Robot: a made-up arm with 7 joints.
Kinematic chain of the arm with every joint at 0, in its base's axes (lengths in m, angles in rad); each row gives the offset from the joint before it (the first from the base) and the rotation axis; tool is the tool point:
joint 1: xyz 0 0 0.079 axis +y
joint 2: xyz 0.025 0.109 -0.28 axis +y
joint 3: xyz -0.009 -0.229 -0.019 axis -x
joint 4: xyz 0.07 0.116 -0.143 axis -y
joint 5: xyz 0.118 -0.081 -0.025 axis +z
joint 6: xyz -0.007 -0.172 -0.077 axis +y
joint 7: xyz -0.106 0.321 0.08 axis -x
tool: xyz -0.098 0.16 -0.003
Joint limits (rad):
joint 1: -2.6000..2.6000
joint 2: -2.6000..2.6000
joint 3: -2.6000..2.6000
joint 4: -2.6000..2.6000
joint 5: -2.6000..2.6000
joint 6: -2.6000..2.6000
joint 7: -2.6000..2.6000
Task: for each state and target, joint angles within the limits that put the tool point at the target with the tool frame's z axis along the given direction. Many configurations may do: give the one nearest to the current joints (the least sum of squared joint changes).
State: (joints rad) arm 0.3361 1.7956 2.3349 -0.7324 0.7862 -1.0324 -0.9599
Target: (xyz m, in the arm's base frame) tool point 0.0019 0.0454 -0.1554 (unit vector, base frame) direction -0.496 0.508 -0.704
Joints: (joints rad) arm 0.6530 1.8434 2.6000 -1.1890 1.5289 -0.6261 -0.3007
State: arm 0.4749 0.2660 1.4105 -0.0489 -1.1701 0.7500 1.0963
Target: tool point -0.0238 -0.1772 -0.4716 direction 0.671 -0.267 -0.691
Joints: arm 0.8994 -0.2747 1.1606 -0.2987 -1.3668 1.6917 1.4133
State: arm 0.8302 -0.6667 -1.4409 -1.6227 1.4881 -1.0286 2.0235
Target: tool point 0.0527 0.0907 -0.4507 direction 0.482 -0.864 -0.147
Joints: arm 0.1706 -1.6231 -1.7132 -1.6546 2.1055 -0.7318 1.7961
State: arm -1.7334 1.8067 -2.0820 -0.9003 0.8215 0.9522 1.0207
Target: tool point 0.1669 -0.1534 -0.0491 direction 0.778 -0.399 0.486
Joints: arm -1.0436 1.9618 -1.1222 -0.9264 1.2672 0.7161 0.8052
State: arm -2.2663 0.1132 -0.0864 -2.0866 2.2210 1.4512 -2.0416
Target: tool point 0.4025 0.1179 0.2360 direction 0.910 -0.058 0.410
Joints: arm -1.8505 0.1018 0.3734 -1.3121 1.8707 1.9521 -1.5664
